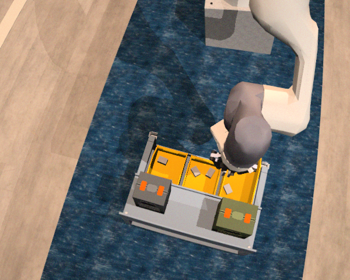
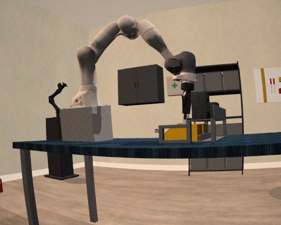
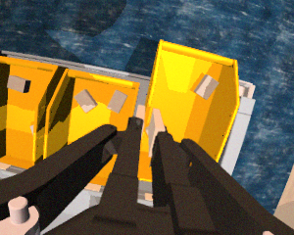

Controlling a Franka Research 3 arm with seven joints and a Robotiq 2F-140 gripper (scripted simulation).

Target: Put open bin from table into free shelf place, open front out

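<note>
Right now my hand is 14 cm short of the green case, 4 cm to the right of it and 4 cm below it. The rest, counted from my hand: grey case (13 cm ahead, 19 cm to the right, 5 cm above).
</note>
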